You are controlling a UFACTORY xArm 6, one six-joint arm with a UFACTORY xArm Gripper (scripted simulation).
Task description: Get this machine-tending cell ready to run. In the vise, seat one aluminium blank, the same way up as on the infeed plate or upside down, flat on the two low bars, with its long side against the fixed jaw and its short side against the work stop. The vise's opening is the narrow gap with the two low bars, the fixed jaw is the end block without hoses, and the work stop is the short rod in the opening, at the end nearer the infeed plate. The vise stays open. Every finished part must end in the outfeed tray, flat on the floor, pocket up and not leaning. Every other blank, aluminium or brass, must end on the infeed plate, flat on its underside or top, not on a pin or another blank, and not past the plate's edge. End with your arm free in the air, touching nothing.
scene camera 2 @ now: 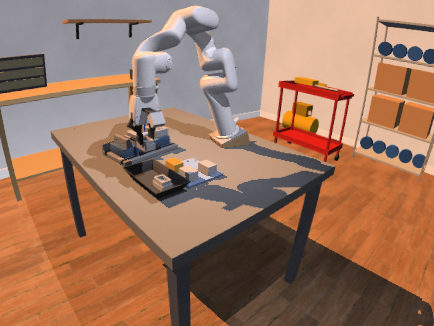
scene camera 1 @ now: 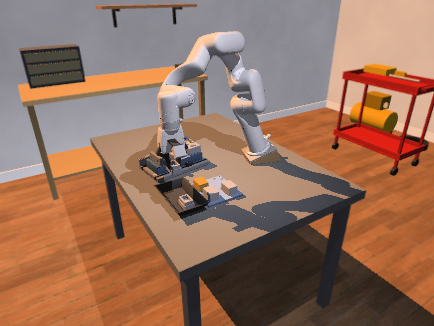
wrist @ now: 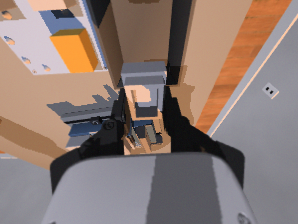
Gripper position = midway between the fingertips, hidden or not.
Observation:
I see my gripper (scene camera 2: 145, 142), a brass blank (wrist: 74, 46) and a finished part (wrist: 144, 82).
My gripper is seen too in scene camera 1 (scene camera 1: 173, 166) and in the wrist view (wrist: 145, 96).

